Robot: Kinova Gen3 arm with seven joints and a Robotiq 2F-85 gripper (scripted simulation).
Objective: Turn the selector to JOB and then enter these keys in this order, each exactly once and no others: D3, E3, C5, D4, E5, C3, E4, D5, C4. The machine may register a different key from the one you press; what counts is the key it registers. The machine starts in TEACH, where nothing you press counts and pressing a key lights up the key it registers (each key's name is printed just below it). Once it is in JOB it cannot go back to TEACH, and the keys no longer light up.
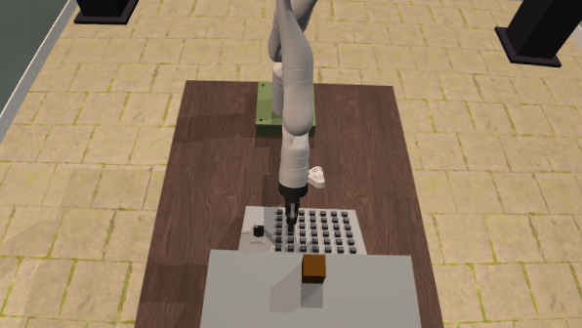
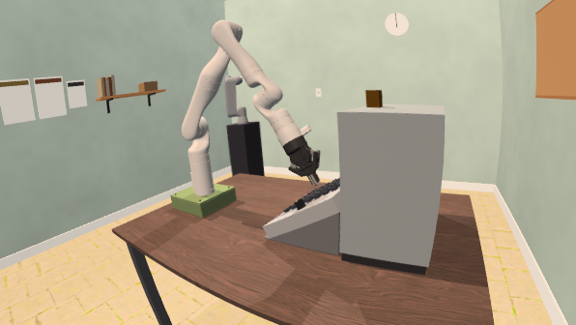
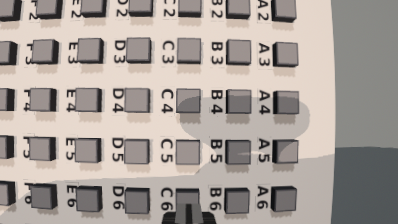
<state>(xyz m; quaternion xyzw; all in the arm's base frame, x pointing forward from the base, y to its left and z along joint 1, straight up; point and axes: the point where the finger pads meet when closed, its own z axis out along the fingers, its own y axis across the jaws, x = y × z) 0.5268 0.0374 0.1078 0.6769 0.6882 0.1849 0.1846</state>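
The C5 key is 20 mm ahead of my hand, 40 mm to the left of it and 40 mm below it. From my hand the other things lie so: C4 key: 20 mm ahead, 70 mm to the left, 40 mm below; then key D7: 30 mm to the right, 60 mm below; then D5 key: 10 mm behind, 40 mm to the left, 60 mm below.
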